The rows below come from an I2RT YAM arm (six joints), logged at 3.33 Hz.
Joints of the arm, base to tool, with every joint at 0 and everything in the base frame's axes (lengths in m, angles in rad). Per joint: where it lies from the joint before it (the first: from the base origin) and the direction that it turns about. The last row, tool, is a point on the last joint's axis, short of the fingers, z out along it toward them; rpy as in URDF.
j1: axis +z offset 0 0 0.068
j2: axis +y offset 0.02 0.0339 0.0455
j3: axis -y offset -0.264 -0.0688 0
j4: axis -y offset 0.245 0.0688 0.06
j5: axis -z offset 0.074 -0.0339 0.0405
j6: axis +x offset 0.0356 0 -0.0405
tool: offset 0 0 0 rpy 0 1.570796 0
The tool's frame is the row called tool.
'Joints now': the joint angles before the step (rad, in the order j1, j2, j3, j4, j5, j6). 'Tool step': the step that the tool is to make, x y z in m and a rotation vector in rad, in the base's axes. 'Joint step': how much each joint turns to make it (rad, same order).
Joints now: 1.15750 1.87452 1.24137 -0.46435 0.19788 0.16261
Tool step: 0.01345 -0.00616 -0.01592 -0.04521 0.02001 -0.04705
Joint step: -0.03834 0.03934 -0.00506 -0.00656 0.00448 0.00767
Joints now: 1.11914 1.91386 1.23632 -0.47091 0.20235 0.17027
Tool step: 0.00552 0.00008 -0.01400 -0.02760 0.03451 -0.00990
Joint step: -0.01456 0.04300 0.00723 -0.00486 -0.01904 0.00310
